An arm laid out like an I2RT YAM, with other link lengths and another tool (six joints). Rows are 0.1 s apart.
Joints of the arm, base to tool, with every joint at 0 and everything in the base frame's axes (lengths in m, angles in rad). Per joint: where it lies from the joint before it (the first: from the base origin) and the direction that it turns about. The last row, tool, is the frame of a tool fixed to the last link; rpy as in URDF.
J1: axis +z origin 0 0 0.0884
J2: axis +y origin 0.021 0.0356 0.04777
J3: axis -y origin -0.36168 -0.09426 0
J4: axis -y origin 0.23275 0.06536 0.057
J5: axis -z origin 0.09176 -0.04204 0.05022
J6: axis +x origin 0.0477 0 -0.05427
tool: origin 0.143 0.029 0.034 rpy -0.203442 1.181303 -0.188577
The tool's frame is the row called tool.
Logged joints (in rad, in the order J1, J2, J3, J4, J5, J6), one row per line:
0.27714 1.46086 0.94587 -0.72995 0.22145 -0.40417
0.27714 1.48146 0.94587 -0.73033 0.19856 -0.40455
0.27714 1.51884 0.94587 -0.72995 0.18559 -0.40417
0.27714 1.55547 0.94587 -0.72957 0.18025 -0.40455
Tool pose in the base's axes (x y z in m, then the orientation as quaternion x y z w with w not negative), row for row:
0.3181 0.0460 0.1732 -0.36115 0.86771 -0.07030 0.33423
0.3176 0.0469 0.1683 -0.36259 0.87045 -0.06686 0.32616
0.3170 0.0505 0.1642 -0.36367 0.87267 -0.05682 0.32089
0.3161 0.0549 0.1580 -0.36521 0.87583 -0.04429 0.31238
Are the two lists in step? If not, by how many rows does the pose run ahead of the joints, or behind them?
The pose runs 2 rows behind the joints: the pose in row i belongs to the joints in row i - 2.
